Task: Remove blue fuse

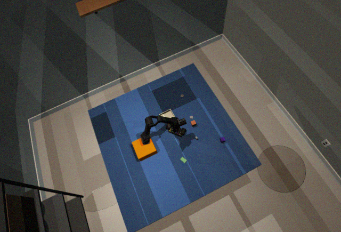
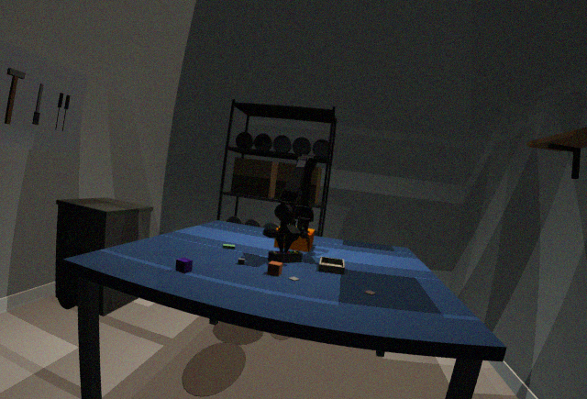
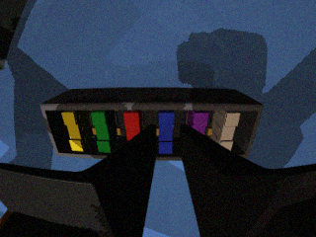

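Right now my gripper tip is 10 mm above the blue fuse. From my gripper tip the other things lie so: purple cube (400 mm ahead, 190 mm to the right, 20 mm below); tray (50 mm behind, 200 mm to the left, 30 mm below); orange cube (180 mm ahead, 40 mm to the left, 10 mm below).
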